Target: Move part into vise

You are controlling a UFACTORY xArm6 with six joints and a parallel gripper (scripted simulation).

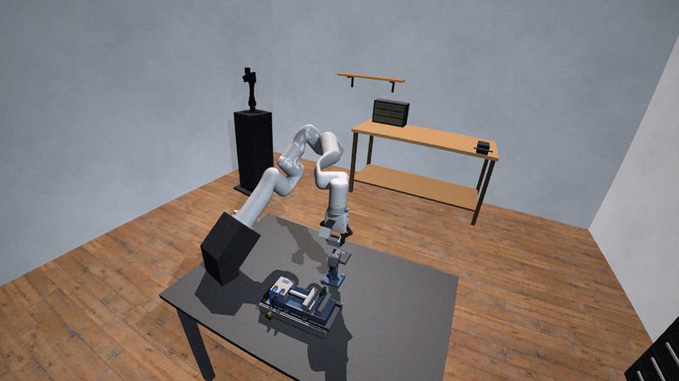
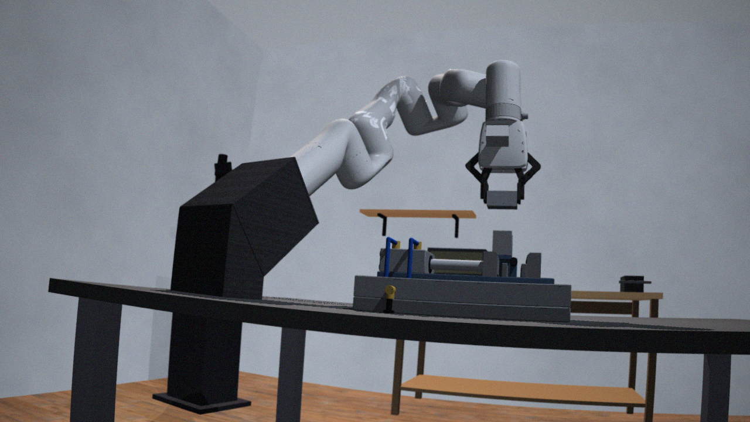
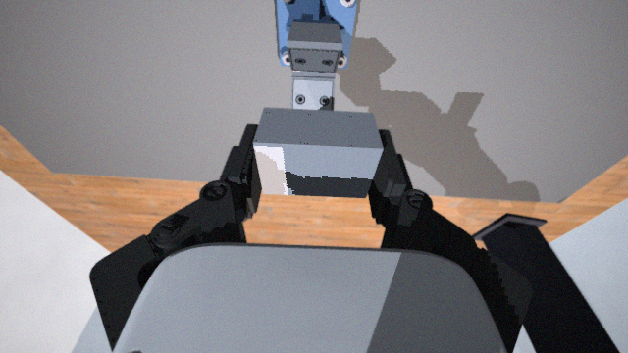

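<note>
Now: the moving jaw 40 mm ahead of my hand, 220 mm to the right of it and 160 mm below it. Round my hand: work stop (70 mm ahead, 170 mm to the right, 150 mm below); part (20 mm below); fixed jaw (100 mm ahead, 210 mm to the right, 160 mm below).
</note>
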